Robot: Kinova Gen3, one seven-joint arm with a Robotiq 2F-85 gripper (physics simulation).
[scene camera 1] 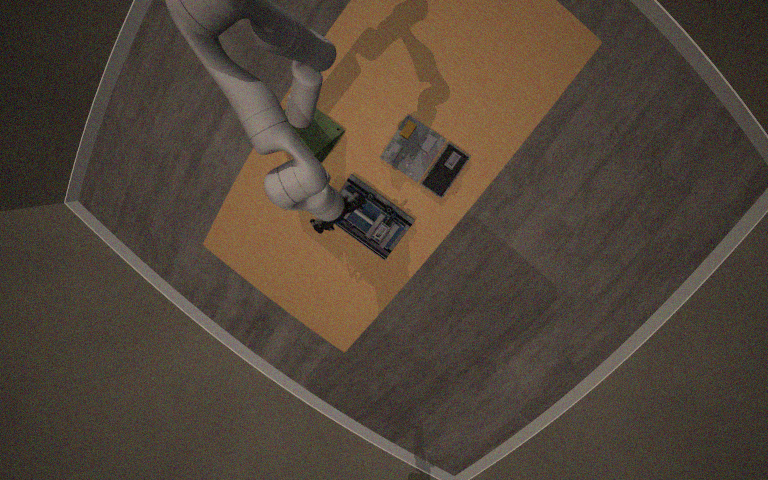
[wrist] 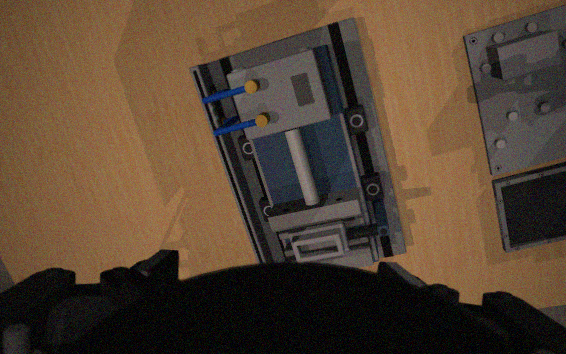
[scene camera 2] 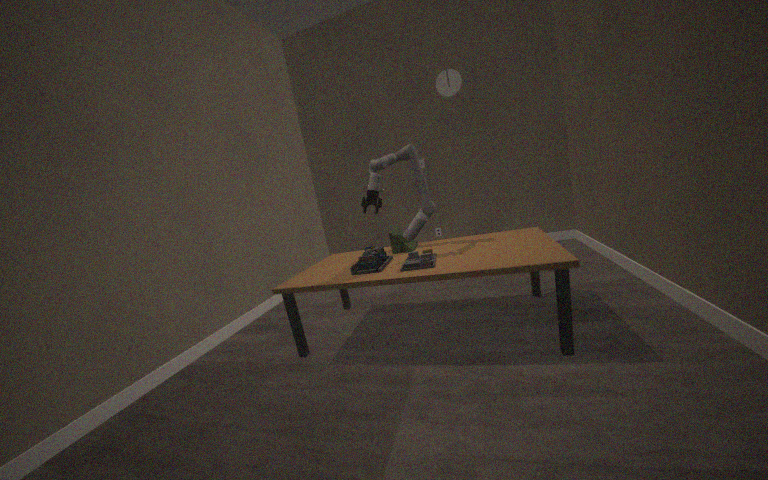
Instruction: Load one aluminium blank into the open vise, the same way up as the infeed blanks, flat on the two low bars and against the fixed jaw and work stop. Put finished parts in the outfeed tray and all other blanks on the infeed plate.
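Pixels of known places: gripper, between the fingertips: [scene camera 1: 345, 217] [scene camera 2: 370, 213]; arm's base, origin of its link: [scene camera 1: 300, 118] [scene camera 2: 407, 238].
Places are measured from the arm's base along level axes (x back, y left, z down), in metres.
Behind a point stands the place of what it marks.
The vise [scene camera 1: 352, 185] {y -0.089, x -0.294, z 0.055 m} [scene camera 2: 370, 261] {y -0.116, x -0.527, z 0.012 m} [wrist: 369, 85] {y -0.056, x -0.341, z 0.055 m} lies on the table. In the wrist view its moving jaw [wrist: 315, 215] is beside a grey part with a rectangular pocket [scene camera 1: 382, 232] {y -0.142, x -0.490, z -0.027 m} [wrist: 320, 236] {y -0.137, x -0.471, z -0.039 m}; the far side of that part is partly hidden, and I cannot tell whether it is clamped. My gripper [scene camera 2: 371, 211] {y -0.116, x -0.374, z -0.260 m} [wrist: 277, 279] {y -0.116, x -0.374, z -0.260 m} is open and empty, high above the vise. The infeed plate [scene camera 1: 416, 165] {y 0.117, x -0.439, z 0.066 m} [wrist: 486, 125] {y 0.068, x -0.418, z 0.066 m} bears a grey block [wrist: 530, 54] {y 0.109, x -0.343, z 0.030 m}, and an orange-yellow piece [scene camera 1: 407, 129] {y 0.197, x -0.335, z 0.030 m} shows on it in scene camera 1. The dark outfeed tray [scene camera 1: 436, 182] {y 0.114, x -0.537, z 0.068 m} [wrist: 501, 220] {y 0.074, x -0.543, z 0.062 m} holds a light grey part [scene camera 1: 452, 159] {y 0.215, x -0.528, z 0.047 m}.
A green wedge-shaped mount [scene camera 1: 325, 135] {y 0.005, x -0.113, z 0.007 m} [scene camera 2: 400, 243] {y -0.021, x -0.144, z 0.004 m} stands at the arm's base, behind the vise. Blue hoses [wrist: 227, 95] {y -0.191, x -0.307, z -0.036 m} with brass fittings rise at the vise's left side. Pins [wrist: 513, 115] {y 0.096, x -0.410, z 0.058 m} stand up from the infeed plate. The plate and tray lie side by side, right of the vise.
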